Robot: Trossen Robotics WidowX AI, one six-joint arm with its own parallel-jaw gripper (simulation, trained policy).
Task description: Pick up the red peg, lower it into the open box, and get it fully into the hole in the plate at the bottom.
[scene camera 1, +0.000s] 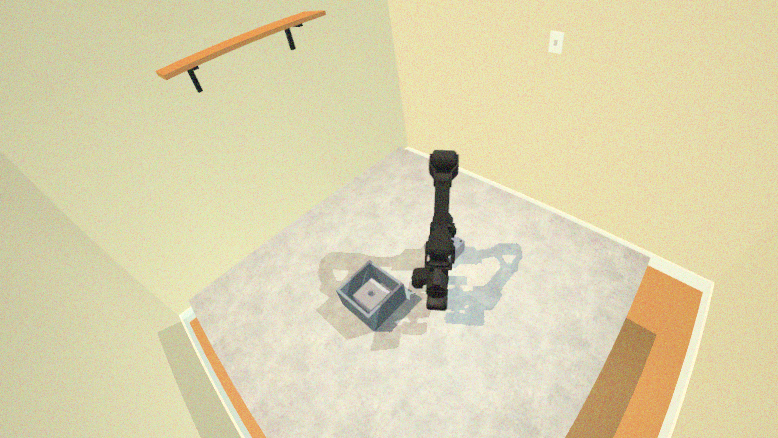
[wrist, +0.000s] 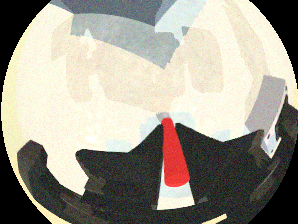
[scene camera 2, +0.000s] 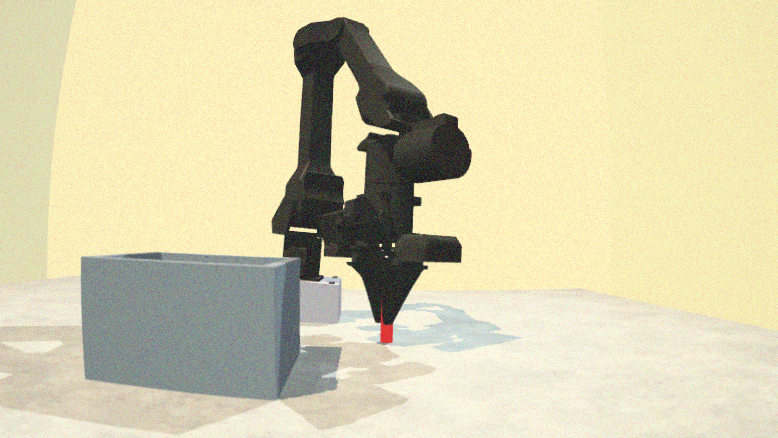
Labels:
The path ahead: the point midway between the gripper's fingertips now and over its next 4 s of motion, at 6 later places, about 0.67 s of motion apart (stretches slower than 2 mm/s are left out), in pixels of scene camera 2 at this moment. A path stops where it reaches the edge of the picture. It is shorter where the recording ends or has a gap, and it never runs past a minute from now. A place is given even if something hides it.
The gripper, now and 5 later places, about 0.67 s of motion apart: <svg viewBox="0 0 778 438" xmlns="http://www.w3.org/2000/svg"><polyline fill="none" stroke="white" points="383,324 362,274 300,218 221,223 188,275 157,273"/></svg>

